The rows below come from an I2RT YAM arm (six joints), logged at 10 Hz.
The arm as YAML. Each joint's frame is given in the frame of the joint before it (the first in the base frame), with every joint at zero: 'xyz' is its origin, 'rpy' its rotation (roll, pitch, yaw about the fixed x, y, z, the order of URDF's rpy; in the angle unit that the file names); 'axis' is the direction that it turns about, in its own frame. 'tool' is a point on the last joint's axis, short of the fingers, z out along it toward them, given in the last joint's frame.
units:
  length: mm
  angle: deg
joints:
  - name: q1
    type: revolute
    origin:
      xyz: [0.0, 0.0, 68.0]
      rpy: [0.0, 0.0, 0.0]
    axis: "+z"
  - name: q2
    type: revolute
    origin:
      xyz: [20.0, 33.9, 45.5]
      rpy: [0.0, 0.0, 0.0]
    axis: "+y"
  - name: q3
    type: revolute
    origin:
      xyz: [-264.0, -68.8, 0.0]
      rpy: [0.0, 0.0, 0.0]
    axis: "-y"
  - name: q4
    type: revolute
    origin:
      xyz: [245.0, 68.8, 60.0]
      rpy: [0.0, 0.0, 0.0]
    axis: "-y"
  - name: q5
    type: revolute
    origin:
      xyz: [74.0, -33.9, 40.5]
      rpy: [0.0, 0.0, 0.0]
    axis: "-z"
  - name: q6
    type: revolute
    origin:
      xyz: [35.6, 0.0, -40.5]
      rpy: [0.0, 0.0, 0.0]
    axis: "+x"
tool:
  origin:
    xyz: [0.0, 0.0, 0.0]
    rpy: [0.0, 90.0, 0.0]
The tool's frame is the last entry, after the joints.
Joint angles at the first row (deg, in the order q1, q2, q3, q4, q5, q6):
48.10, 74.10, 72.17, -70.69, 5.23, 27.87
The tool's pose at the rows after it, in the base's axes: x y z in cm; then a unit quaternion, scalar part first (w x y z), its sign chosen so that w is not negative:
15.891, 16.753, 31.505, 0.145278, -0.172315, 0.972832, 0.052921
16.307, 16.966, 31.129, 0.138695, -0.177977, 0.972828, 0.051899
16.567, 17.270, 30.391, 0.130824, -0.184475, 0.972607, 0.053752
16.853, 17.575, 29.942, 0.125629, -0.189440, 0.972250, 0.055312
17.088, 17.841, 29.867, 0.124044, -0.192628, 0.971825, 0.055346
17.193, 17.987, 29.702, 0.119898, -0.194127, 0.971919, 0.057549
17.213, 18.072, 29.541, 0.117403, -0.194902, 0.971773, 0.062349
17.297, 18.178, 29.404, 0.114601, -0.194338, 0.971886, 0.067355
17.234, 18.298, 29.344, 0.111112, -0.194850, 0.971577, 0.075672
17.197, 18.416, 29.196, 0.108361, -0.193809, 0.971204, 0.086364
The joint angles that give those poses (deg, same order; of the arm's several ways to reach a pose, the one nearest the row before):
47.31, 75.03, 72.97, -70.90, 5.20, 26.44
46.83, 76.07, 72.95, -70.47, 4.62, 25.43
46.75, 76.90, 71.96, -69.23, 3.80, 24.75
46.67, 77.82, 71.67, -68.40, 3.21, 24.18
46.67, 78.62, 72.15, -68.21, 3.05, 23.84
46.66, 79.06, 72.15, -68.02, 2.55, 23.73
46.67, 79.15, 71.85, -67.55, 1.93, 23.73
46.60, 79.38, 71.72, -67.11, 1.28, 23.82
46.76, 79.37, 71.55, -66.73, 0.31, 24.04
46.84, 79.28, 71.08, -65.90, -0.82, 24.39

